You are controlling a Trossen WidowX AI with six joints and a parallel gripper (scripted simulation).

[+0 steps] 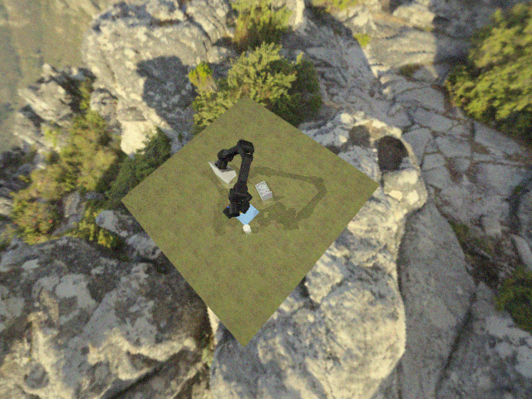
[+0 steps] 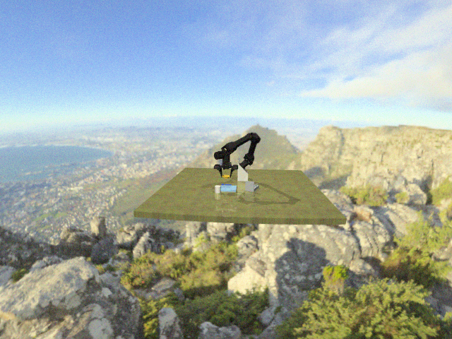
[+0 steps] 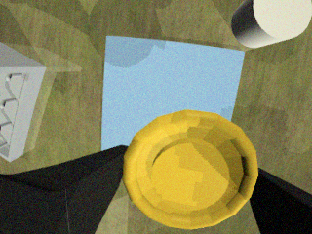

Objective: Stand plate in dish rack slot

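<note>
My gripper tip is now 21 cm to the right of the grey dish rack, 7 cm above it and 3 cm past it. The rest, counted from my gripper tip: light blue mat (9 cm below, 2 cm to the left); then yellow plate (1 cm above); then white cup (11 cm ahead, 7 cm below, 4 cm to the right).
</note>
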